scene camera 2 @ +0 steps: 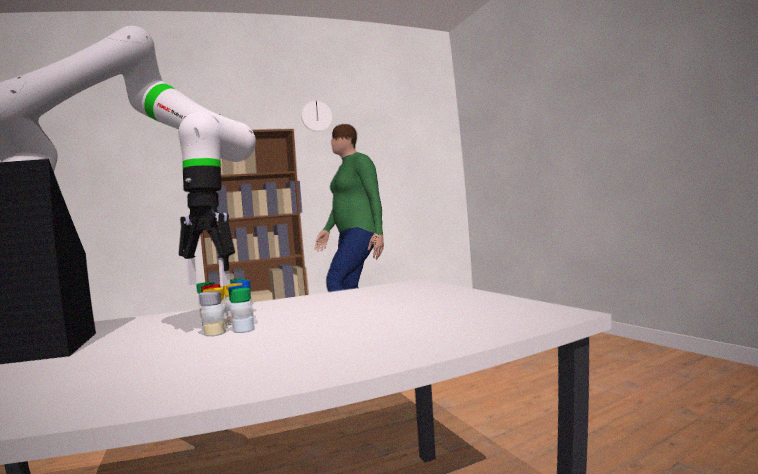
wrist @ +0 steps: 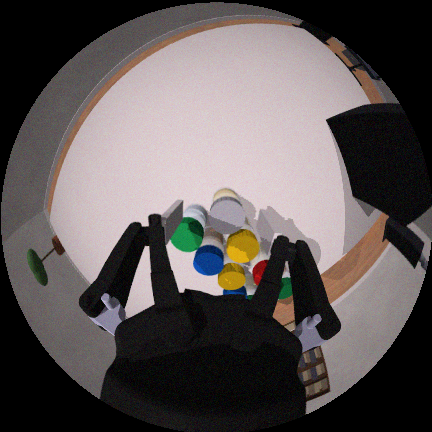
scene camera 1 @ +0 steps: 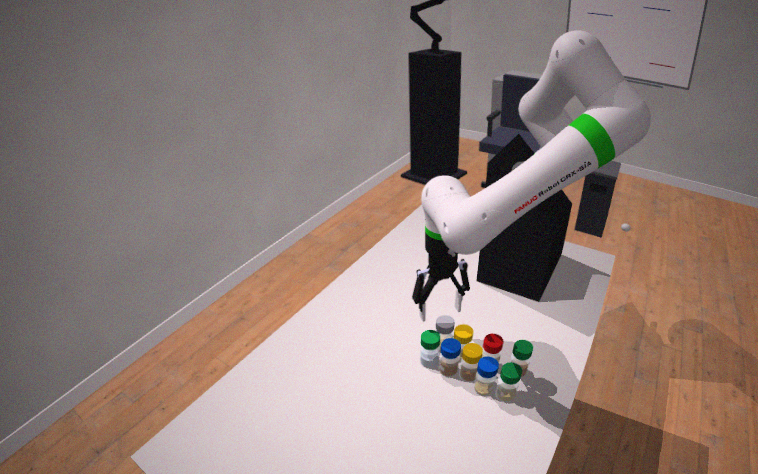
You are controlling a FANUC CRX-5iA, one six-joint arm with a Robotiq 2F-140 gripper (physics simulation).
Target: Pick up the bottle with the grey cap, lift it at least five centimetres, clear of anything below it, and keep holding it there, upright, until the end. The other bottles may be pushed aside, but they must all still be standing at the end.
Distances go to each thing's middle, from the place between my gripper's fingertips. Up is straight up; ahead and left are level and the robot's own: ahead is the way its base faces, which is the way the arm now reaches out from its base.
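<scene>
My gripper is 70 mm above the grey-capped bottle (scene camera 2: 212, 316) and 20 mm to the right of it. I see the yellow-capped bottle (wrist: 241, 246) 70 mm below my hand and 80 mm to the left of it. As for the blue-capped bottle (scene camera 1: 487, 369), it is 70 mm below my hand, 200 mm to the left of it and 60 mm ahead of it.
</scene>
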